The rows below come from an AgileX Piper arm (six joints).
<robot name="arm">
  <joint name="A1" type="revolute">
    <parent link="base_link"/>
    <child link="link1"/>
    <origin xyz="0 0 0.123"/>
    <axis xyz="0 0 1"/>
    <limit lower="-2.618" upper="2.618"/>
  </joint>
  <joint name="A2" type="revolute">
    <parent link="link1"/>
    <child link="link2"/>
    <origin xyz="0 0 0"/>
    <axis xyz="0 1 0"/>
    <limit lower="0" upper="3.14"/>
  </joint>
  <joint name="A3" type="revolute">
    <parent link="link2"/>
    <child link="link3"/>
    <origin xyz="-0.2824 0 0.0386"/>
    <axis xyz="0 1 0"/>
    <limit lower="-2.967" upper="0"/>
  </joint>
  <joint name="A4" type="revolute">
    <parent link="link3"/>
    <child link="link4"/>
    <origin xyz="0.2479 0 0.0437"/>
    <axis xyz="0.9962 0 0.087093"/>
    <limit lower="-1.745" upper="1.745"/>
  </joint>
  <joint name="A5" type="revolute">
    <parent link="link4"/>
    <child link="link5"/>
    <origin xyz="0 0 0"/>
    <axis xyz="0 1 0"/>
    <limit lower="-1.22" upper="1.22"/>
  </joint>
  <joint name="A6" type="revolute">
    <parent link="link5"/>
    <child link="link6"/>
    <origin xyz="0.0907 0 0.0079"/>
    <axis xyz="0.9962 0 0.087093"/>
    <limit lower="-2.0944" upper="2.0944"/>
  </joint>
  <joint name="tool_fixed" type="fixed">
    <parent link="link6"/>
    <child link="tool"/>
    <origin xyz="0 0 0" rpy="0 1.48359 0"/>
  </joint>
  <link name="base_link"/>
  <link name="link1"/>
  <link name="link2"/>
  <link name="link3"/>
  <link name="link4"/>
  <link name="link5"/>
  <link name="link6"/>
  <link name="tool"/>
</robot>
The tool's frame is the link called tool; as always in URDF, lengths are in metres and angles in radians.
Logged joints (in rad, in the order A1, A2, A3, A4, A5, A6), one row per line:
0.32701 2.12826 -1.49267 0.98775 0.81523 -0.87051
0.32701 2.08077 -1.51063 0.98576 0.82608 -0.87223
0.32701 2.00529 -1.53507 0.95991 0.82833 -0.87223
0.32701 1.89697 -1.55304 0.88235 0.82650 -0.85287
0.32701 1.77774 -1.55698 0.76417 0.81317 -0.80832
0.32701 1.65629 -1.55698 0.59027 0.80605 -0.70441
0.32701 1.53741 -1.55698 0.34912 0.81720 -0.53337
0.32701 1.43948 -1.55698 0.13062 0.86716 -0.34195
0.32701 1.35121 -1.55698 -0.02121 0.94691 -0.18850
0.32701 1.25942 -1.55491 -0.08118 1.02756 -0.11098
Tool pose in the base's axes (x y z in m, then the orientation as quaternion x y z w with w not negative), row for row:
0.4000 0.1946 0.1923 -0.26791 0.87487 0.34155 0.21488
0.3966 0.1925 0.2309 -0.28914 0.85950 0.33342 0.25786
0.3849 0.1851 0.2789 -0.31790 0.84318 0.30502 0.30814
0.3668 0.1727 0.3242 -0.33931 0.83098 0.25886 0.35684
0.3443 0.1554 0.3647 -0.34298 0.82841 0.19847 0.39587
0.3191 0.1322 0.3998 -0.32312 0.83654 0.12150 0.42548
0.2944 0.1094 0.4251 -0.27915 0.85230 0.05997 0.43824
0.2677 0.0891 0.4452 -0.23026 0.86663 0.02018 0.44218
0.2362 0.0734 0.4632 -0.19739 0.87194 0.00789 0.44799
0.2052 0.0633 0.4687 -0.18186 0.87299 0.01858 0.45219
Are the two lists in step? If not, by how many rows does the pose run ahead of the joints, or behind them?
The pose runs 1 row ahead of the joints: the pose in row i belongs to the joints in row i + 1.
